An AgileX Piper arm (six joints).
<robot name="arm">
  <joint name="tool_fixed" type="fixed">
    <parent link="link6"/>
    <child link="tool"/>
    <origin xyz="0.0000 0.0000 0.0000" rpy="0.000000 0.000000 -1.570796"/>
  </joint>
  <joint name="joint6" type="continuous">
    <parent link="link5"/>
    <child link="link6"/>
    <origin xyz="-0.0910 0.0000 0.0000" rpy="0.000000 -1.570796 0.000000"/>
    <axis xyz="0 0 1"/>
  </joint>
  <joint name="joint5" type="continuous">
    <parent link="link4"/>
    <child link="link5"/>
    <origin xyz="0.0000 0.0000 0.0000" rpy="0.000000 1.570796 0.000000"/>
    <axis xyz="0 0 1"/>
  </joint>
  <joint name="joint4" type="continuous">
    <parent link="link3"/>
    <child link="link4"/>
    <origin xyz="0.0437 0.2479 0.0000" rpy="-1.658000 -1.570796 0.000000"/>
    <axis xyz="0 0 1"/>
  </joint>
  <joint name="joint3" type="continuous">
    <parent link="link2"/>
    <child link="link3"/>
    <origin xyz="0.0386 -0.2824 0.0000"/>
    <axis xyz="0 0 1"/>
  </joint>
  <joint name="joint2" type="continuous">
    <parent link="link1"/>
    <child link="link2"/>
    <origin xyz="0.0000 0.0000 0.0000" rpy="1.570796 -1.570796 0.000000"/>
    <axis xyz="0 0 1"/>
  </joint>
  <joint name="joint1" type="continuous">
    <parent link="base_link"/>
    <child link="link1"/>
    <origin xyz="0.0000 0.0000 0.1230" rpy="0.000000 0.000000 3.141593"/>
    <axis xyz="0 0 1"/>
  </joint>
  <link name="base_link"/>
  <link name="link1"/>
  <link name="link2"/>
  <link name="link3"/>
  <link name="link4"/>
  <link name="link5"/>
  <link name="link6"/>
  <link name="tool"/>
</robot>
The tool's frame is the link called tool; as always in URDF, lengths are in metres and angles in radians. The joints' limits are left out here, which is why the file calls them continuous.
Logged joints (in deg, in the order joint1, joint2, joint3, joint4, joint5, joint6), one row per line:
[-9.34 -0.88 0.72 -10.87 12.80 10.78]
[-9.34 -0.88 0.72 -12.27 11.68 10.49]
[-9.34 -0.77 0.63 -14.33 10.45 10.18]
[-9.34 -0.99 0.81 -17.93 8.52 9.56]
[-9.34 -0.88 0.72 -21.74 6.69 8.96]
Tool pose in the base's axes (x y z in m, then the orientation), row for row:
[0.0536 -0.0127 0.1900 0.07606 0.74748 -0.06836 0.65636]
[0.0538 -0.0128 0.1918 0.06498 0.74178 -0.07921 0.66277]
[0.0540 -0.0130 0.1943 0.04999 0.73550 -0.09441 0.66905]
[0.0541 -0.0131 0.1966 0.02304 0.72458 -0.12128 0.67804]
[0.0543 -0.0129 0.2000 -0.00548 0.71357 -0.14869 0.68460]
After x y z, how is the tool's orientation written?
As a quaternion, x y z w.
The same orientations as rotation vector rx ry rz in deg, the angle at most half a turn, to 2 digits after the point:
[9.88 97.05 -8.88]
[8.42 96.07 -10.26]
[6.46 95.02 -12.20]
[2.97 93.27 -15.61]
[-0.70 91.62 -19.09]

